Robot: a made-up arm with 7 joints.
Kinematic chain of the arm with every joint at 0, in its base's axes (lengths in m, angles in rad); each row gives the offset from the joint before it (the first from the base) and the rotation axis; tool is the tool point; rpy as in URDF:
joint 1: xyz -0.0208 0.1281 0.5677 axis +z
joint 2: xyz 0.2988 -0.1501 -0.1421 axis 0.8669 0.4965 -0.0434
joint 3: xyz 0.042 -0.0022 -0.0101 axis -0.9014 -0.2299 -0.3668
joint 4: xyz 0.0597 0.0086 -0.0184 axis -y
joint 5: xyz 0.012 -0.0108 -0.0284 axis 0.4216 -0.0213 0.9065
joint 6: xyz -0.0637 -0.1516 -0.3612 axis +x
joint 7: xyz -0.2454 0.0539 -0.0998 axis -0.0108 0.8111 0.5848
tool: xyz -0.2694 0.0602 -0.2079 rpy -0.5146 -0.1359 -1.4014
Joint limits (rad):
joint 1: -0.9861..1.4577
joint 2: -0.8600..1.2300
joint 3: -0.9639..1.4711
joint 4: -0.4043..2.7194
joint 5: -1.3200..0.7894
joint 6: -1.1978..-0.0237
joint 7: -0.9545..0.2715
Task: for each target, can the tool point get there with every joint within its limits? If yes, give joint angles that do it. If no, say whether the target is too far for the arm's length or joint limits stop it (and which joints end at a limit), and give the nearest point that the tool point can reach.
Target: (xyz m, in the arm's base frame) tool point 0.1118 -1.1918 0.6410
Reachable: yes | joints -0.7881 -0.6086 0.6205 1.2042 -0.2122 -0.5494 -0.6635
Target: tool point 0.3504 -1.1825 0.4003
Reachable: yes | joints -0.7535 0.5435 0.7695 2.3080 -0.3422 -1.0607 -0.4708
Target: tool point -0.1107 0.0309 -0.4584
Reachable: yes | joints -0.4216 0.2163 -0.2811 0.1454 -0.0469 -0.8726 -0.5624
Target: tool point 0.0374 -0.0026 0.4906
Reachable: no: joint limits stop it (at a limit: joint 1, joint 4, joint 6, joint 7) | nearest point -0.0497 -0.3444 0.5422 | short by 0.357 m
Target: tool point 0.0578 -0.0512 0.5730
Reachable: no: joint limits stop it (at a limit: joint 1, joint 4, joint 6, joint 7) | nearest point 0.0044 -0.3301 0.6584 | short by 0.296 m
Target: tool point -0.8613 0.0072 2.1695
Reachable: no: too far | nearest point -0.3966 -0.2329 1.3149 | short by 1.002 m
